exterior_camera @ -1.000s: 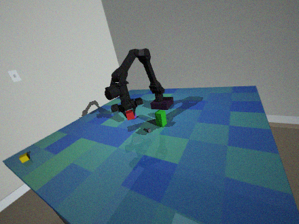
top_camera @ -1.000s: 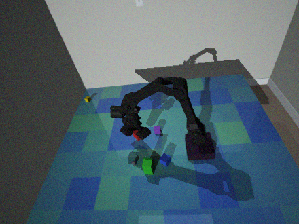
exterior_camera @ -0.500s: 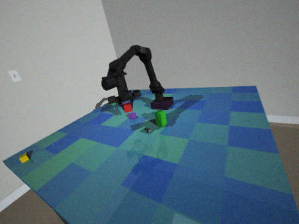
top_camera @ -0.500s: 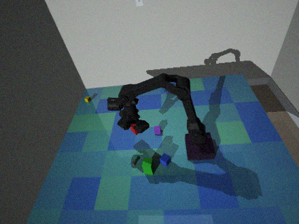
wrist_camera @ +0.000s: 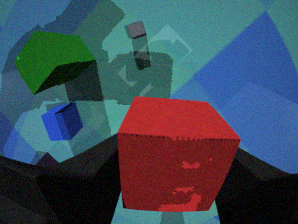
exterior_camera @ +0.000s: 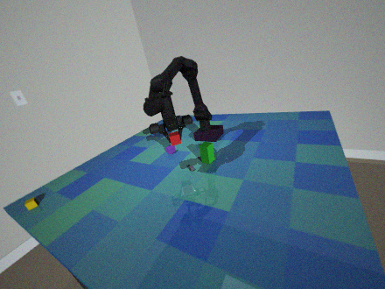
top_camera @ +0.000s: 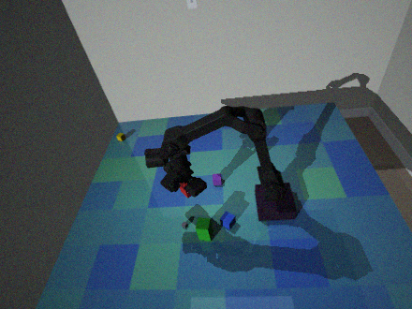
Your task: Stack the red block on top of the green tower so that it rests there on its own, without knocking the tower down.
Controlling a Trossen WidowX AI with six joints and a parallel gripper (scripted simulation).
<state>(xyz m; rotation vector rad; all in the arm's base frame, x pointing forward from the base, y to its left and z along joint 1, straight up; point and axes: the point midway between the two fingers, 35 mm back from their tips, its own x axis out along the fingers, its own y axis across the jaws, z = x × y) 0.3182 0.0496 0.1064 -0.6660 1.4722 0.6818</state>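
Right now my gripper tip is 150 mm past the blue block, 60 mm to the right of it and 100 mm above it. From my gripper tip the other things lie so: purple block (80 mm behind, 140 mm to the right, 100 mm below); yellow block (510 mm ahead, 440 mm to the right, 110 mm below).
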